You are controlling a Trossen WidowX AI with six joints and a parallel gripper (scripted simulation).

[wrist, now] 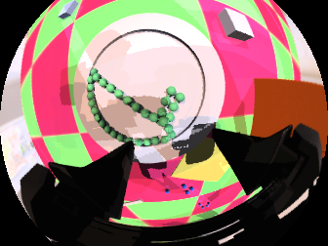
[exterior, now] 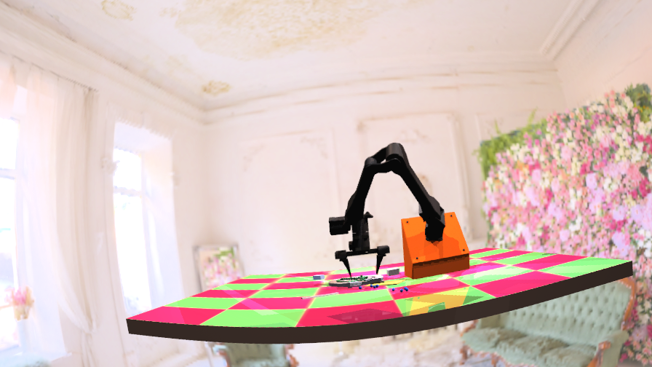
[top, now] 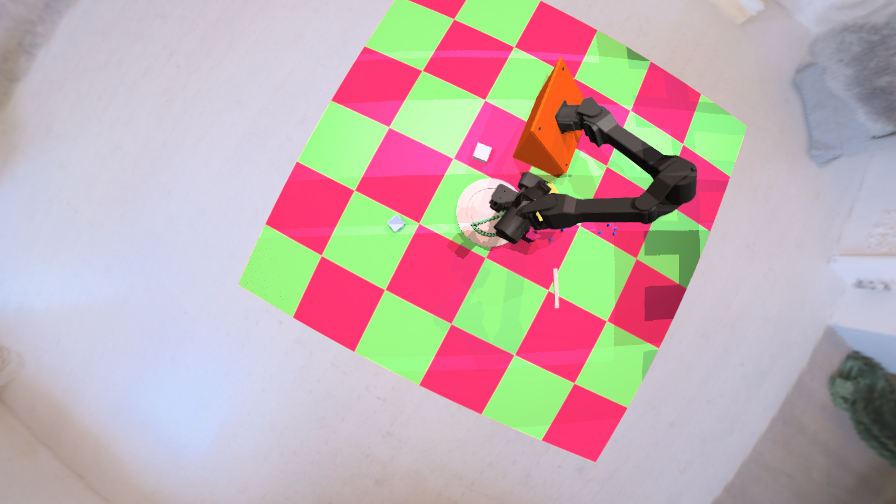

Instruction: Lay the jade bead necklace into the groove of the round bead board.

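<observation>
Now: the round bead board 3 cm ahead of my gripper tip, 5 cm to the right of it and 2 cm below it. From my gripper tip the other things lie so: white cube: 10 cm behind, 17 cm to the right, 1 cm below; then thin white stick: 12 cm ahead, 23 cm to the left, 2 cm below; then yellow patch: 7 cm behind, 7 cm to the left, 3 cm below.
</observation>
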